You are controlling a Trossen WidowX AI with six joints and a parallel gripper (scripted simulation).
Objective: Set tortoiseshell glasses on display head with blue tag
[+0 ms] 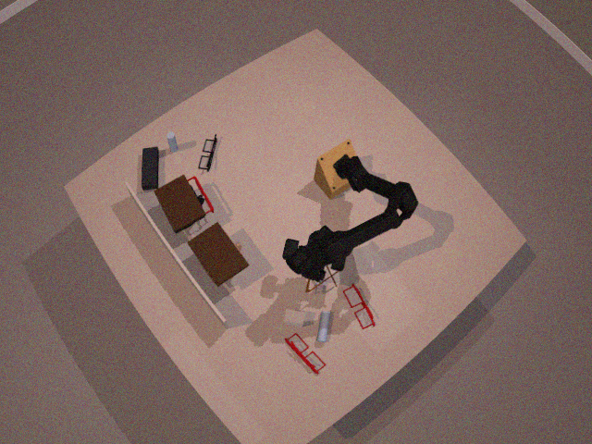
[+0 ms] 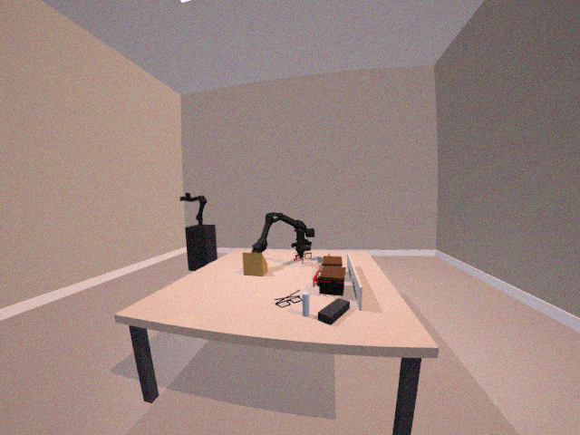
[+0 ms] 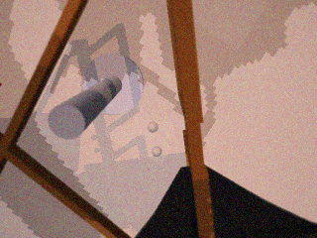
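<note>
The peg lies 1 cm ahead of my gripper tip, 6 cm to the left of it and 4 cm below it. Also, from my gripper tip: white block (16 cm ahead, 9 cm to the left, 3 cm below); dark box (18 cm ahead, 66 cm to the right, 4 cm below); white panel (31 cm ahead, 33 cm to the right, 1 cm below).
</note>
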